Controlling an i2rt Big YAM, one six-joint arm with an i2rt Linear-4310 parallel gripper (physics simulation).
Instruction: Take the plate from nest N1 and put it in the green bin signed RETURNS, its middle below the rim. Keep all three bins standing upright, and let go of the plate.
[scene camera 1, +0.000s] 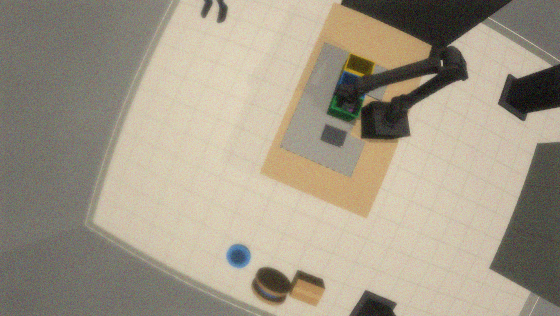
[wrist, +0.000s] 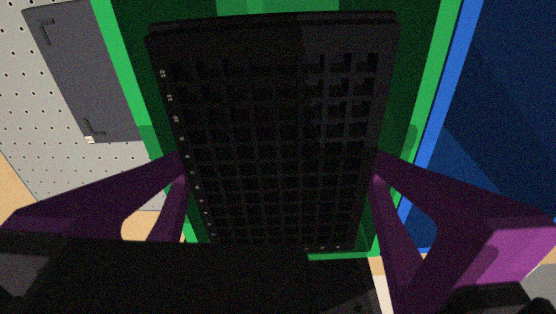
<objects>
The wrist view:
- gripper: 278, 158
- green bin: 424, 39
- blue bin: 484, 125
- black plate: 277, 118
</objects>
